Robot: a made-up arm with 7 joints. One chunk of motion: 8 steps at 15 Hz.
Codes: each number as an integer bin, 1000 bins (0 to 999) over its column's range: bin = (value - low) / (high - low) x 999, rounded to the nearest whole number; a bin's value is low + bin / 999 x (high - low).
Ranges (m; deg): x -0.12..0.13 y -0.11..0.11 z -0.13..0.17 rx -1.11..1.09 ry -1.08..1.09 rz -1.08..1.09
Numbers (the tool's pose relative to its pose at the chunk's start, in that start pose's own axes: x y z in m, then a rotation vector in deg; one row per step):
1: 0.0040 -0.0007 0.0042 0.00 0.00 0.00
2: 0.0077 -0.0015 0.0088 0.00 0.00 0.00
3: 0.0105 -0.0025 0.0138 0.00 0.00 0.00
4: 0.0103 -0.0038 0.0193 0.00 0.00 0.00
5: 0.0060 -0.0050 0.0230 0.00 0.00 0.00
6: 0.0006 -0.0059 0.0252 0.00 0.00 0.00
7: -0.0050 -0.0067 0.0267 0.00 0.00 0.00
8: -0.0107 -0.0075 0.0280 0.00 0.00 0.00
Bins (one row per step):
1: 496 496 447 504 497 497
2: 510 493 462 504 497 497
3: 521 488 479 504 497 497
4: 521 482 497 504 497 497
5: 503 477 509 504 497 497
6: 482 473 517 504 497 497
7: 460 469 522 504 497 497
8: 437 465 526 504 497 497

